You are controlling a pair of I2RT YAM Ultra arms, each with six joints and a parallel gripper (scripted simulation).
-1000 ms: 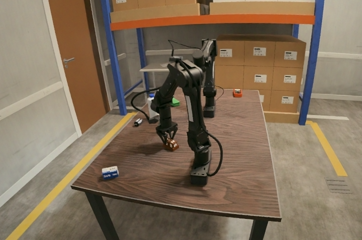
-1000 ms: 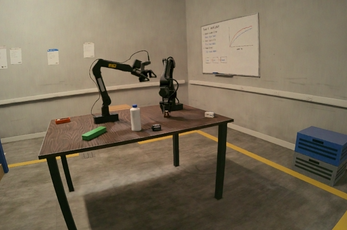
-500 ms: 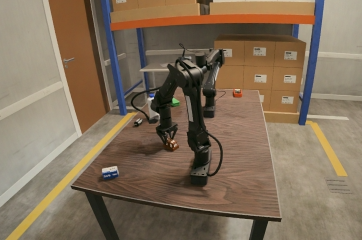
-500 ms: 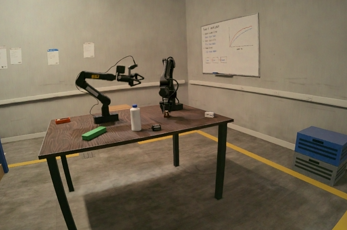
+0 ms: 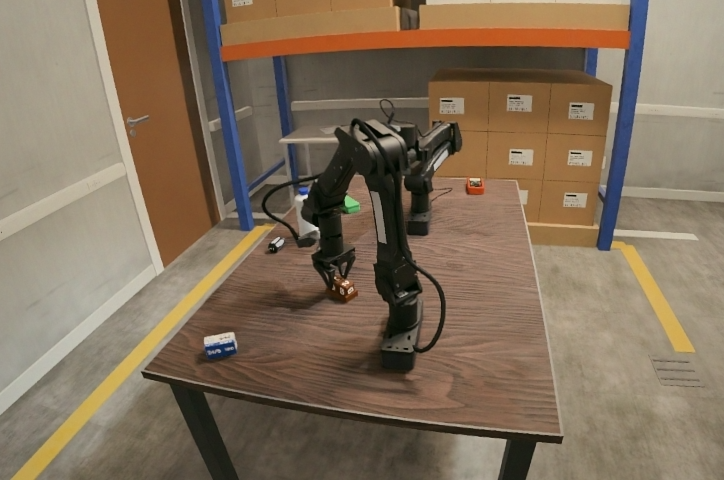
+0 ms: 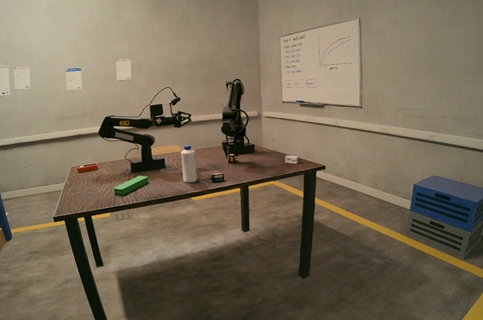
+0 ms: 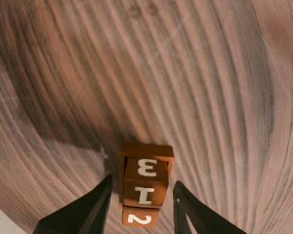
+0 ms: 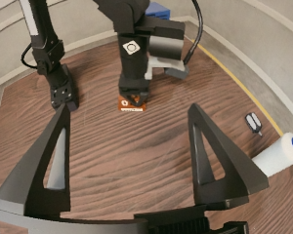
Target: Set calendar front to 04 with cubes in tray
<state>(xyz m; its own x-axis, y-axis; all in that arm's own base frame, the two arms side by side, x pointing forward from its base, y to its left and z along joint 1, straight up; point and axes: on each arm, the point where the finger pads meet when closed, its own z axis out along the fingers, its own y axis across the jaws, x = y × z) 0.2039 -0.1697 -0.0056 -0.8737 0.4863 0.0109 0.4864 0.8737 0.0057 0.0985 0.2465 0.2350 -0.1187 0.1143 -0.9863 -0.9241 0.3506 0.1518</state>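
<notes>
The brown calendar tray lies 10 mm behind my left hand, 10 mm to the left of it and 30 mm below it. Also, from my left hand: black item (260 mm ahead, 240 mm to the right, 20 mm below).
</notes>
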